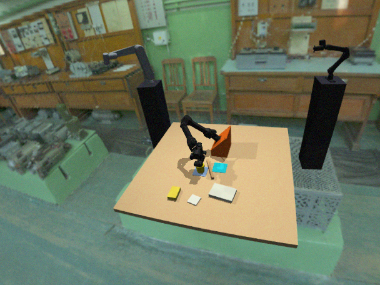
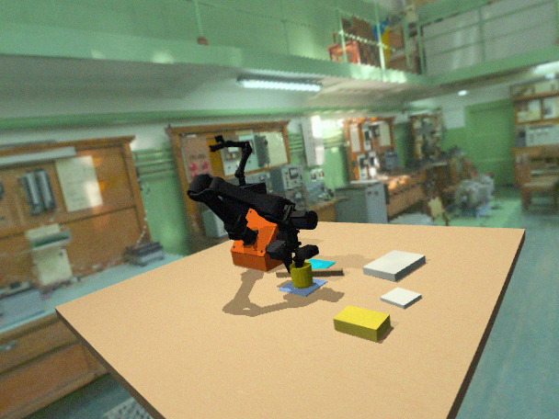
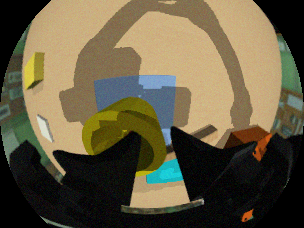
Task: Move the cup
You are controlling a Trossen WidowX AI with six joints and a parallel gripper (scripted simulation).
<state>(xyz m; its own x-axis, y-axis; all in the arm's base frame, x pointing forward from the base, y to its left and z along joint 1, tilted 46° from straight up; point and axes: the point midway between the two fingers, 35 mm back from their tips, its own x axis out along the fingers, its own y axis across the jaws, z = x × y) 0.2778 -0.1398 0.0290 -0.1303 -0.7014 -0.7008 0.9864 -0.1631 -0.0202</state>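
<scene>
My gripper tip is 3 cm short of the cup. Also, from my gripper tip: white tile 34 cm ahead, 3 cm below; then cyan pad 15 cm to the left, 4 cm below, 2 cm behind; then wooden stick 7 cm to the left, 4 cm below.
</scene>
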